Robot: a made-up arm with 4 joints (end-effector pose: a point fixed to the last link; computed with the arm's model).
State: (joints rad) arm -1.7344 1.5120 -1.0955 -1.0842
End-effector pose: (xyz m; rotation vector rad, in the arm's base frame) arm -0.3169 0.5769 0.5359 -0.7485 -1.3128 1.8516
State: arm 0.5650 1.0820 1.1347 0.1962
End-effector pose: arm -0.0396 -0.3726 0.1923 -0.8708 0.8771 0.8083
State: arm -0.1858 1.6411 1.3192 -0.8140
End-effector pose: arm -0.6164 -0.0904 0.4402 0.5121 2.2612 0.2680
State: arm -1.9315 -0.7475 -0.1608 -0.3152
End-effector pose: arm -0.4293 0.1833 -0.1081 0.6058 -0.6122 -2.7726
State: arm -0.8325 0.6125 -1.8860 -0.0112
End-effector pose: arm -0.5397 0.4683 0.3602 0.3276 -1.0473 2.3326
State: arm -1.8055 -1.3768 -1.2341 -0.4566
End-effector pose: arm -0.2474 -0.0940 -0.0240 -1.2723 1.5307 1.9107
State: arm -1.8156 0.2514 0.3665 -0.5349
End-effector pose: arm -0.3844 0.4300 -0.0264 1.0865 0.5082 -1.9623
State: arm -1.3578 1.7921 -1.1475 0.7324
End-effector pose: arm -0.5348 0.0617 0.8616 1.3652 -2.7770 0.5032
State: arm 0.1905 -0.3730 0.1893 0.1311
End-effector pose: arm 0.0087 -0.4302 0.1520 -0.3425 -0.1947 -0.6148
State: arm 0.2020 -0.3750 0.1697 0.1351
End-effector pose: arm 0.0090 -0.4316 0.1518 -0.3420 -0.1937 -0.6233
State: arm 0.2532 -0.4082 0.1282 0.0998
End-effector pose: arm 0.0335 -0.4204 0.1441 -0.2935 -0.1925 -0.6016
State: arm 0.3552 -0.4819 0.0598 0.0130
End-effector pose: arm 0.0882 -0.3855 0.1268 -0.1794 -0.1842 -0.5335
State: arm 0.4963 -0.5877 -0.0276 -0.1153
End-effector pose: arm 0.1604 -0.3174 0.1034 -0.0102 -0.1560 -0.4152
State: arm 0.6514 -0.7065 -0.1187 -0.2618
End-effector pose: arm 0.2255 -0.2189 0.0819 0.1819 -0.0996 -0.2601
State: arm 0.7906 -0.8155 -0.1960 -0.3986
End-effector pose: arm 0.2642 -0.1130 0.0691 0.3564 -0.0244 -0.1002
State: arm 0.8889 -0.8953 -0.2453 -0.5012
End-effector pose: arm 0.2772 -0.0302 0.0656 0.4808 0.0436 0.0276
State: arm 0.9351 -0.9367 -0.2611 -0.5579
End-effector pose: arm 0.2789 0.0132 0.0670 0.5429 0.0809 0.1015
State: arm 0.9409 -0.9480 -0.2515 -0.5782
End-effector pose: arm 0.2792 0.0246 0.0694 0.5576 0.0874 0.1301
